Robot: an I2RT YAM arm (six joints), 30 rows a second.
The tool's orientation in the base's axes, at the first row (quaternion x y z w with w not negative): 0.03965, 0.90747, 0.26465, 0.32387
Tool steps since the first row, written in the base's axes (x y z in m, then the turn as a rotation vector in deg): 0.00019, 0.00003, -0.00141, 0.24, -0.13, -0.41; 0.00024, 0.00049, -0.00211, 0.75, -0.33, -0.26; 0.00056, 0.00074, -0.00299, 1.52, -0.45, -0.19; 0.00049, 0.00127, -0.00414, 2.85, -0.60, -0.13; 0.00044, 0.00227, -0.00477, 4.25, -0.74, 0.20; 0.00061, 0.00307, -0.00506, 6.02, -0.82, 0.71; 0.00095, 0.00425, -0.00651, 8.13, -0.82, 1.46; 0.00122, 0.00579, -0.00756, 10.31, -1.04, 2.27; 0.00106, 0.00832, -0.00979, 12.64, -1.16, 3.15; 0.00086, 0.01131, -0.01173, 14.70, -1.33, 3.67
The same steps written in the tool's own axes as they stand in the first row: 0.00066, -0.00071, 0.00105, 0.01, -0.34, 0.35; 0.00113, -0.00067, 0.00174, -0.52, -0.49, 0.48; 0.00143, -0.00093, 0.00262, -1.20, -0.63, 0.84; 0.00227, -0.00106, 0.00357, -2.32, -0.86, 1.55; 0.00291, -0.00051, 0.00440, -3.64, -0.96, 2.12; 0.00314, 0.00001, 0.00506, -5.34, -0.94, 2.83; 0.00398, 0.00025, 0.00674, -7.43, -0.77, 3.63; 0.00473, 0.00101, 0.00829, -9.65, -0.77, 4.33; 0.00674, 0.00207, 0.01079, -12.02, -0.66, 5.12; 0.00872, 0.00367, 0.01329, -13.97, -0.74, 5.96
